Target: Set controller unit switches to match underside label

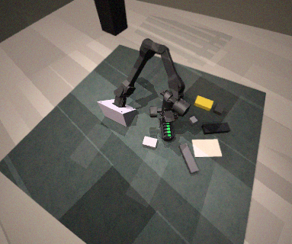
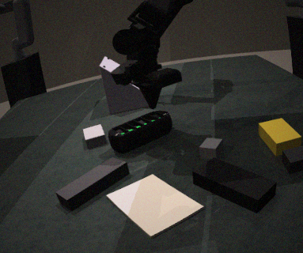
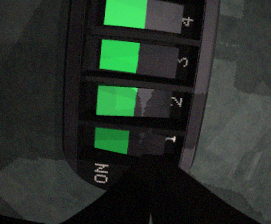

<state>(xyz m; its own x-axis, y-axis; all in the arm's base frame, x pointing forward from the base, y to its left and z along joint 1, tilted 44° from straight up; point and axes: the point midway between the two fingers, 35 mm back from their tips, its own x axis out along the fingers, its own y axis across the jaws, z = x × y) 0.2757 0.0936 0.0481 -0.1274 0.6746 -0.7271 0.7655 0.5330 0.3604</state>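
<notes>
Now: gripper tip 14 cm short of the grey cube, 12 cm to the right of it and 5 cm above it. Round my gripper tip: cream plate: 29 cm ahead, 1 cm to the left, 6 cm below; then yellow block: 14 cm ahead, 29 cm to the left, 5 cm below.
</notes>
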